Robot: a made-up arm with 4 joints. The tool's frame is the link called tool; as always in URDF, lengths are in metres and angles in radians. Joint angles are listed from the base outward. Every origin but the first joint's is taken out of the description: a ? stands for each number. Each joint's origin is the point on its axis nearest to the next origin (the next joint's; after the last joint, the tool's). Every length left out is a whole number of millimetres.
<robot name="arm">
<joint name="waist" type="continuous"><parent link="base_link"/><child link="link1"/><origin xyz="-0.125 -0.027 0.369"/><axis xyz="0 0 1"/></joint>
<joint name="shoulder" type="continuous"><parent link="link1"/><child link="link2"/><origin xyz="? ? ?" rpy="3.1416 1.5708 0"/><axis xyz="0 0 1"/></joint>
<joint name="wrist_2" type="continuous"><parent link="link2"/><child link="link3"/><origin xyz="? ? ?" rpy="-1.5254 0.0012 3.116"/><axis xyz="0 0 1"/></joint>
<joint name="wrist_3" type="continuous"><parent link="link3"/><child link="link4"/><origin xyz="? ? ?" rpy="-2.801 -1.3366 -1.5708"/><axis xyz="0 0 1"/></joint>
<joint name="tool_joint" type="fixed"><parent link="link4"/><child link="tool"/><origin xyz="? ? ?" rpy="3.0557 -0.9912 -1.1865"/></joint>
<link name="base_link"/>
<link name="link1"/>
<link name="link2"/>
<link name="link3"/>
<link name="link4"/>
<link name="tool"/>
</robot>
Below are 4 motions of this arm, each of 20 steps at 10 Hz.
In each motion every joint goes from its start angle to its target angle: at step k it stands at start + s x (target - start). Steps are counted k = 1, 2, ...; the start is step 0. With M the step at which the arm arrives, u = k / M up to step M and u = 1 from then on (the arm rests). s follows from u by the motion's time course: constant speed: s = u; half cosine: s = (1 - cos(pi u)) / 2; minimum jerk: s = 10 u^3 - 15 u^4 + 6 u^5.
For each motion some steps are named. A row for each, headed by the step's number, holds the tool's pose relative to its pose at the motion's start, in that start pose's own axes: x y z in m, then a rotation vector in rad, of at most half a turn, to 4 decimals.
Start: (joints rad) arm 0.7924 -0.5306 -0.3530 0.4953
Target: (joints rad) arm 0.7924 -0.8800 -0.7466 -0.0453
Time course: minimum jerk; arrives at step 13
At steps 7, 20:
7: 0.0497 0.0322 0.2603 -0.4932 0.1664 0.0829
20: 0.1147 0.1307 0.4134 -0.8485 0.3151 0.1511

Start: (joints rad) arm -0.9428 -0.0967 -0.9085 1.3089
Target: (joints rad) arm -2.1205 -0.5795 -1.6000 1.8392
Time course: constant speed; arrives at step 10
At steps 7, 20:
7: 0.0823 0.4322 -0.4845 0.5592 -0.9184 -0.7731
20: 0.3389 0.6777 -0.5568 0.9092 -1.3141 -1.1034

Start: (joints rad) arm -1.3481 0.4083 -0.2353 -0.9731
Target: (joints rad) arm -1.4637 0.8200 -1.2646 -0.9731
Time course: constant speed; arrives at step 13
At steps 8, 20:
8: 0.0066 0.0407 -0.1129 0.4526 0.4515 0.0296
20: 0.0057 0.0919 -0.1943 0.7723 0.6695 0.1018

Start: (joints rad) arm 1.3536 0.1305 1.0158 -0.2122
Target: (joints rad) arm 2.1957 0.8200 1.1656 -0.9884
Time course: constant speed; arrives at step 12
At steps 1, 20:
1: -0.0058 0.0092 0.0190 -0.0104 -0.0285 -0.0399
20: -0.0428 0.0474 0.3228 -0.1933 0.1318 -0.4995

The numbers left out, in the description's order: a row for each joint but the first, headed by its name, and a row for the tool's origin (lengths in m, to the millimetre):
shoulder: 0.124 -0.231 0
wrist_2: 0.062 0.041 0
wrist_3: -0.1 0.112 0
tool: 0.42 0.212 0

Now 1 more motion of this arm.
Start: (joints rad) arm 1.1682 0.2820 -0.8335 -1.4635
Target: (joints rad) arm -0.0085 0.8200 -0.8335 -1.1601
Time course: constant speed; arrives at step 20
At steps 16, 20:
16: -0.0798 0.2159 -0.1406 0.2441 0.1601 -1.1509
20: -0.0550 0.2797 -0.1773 0.2344 0.1277 -1.4445

